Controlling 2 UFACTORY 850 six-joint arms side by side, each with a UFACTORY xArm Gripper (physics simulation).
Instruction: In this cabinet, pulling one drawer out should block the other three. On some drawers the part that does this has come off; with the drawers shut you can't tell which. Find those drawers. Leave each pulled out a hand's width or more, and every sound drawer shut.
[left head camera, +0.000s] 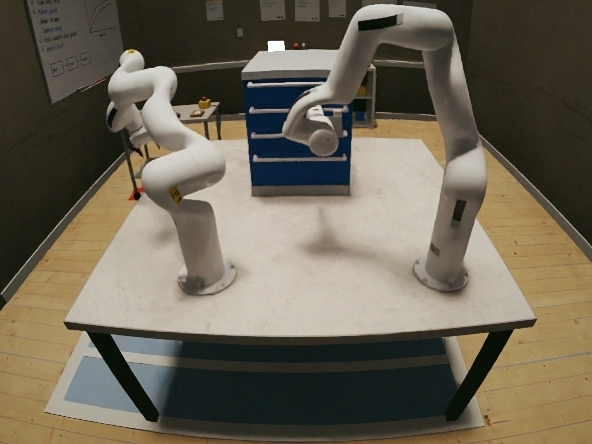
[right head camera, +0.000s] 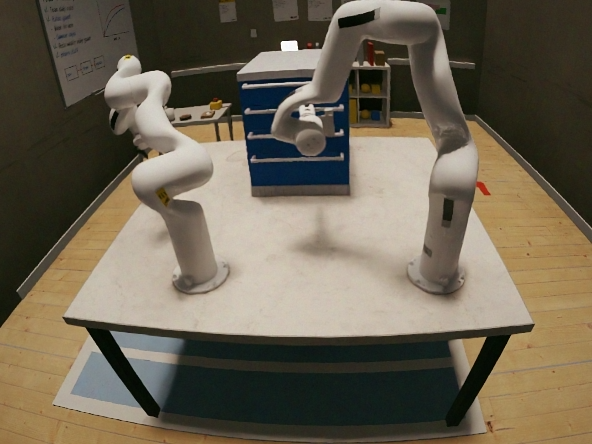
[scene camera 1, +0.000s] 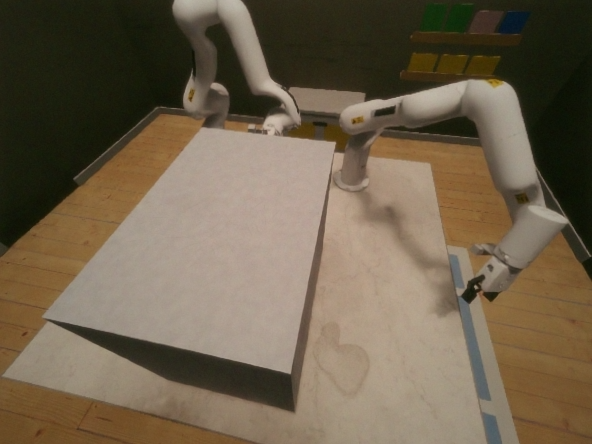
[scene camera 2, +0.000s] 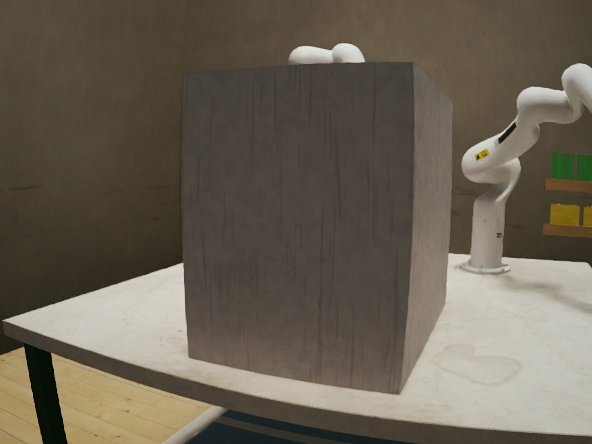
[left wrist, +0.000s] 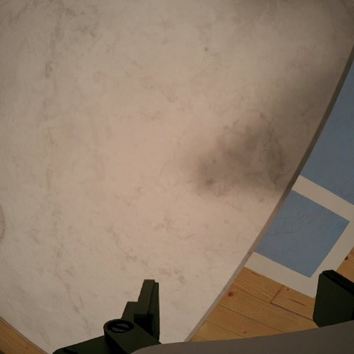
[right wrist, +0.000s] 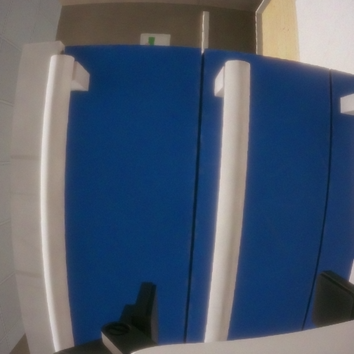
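The blue-fronted cabinet (left head camera: 300, 175) (right head camera: 300, 175) (scene camera 1: 200, 235) (scene camera 2: 300, 225) stands on the table with four stacked drawers, all looking shut. In the right wrist view the cabinet top is at the left; the top handle (right wrist: 54, 200), second handle (right wrist: 231, 200) and part of the third handle (right wrist: 347, 104) show. My right gripper (right wrist: 239, 305) is open and empty in front of the upper drawers, its fingers on either side of the second handle's line, apparently short of it. Its fingertips are hidden in the head views. My left gripper (left wrist: 241, 303) (scene camera 1: 480, 292) is open and empty beyond the table edge.
The table (left head camera: 300, 300) (right head camera: 300, 300) carries both arm bases. A side table (left head camera: 192, 114) (right head camera: 205, 117) with small items stands behind the left arm. A shelf unit (right head camera: 388, 97) stands behind the cabinet at the right. A blue and white mat (left head camera: 310, 390) lies under the table.
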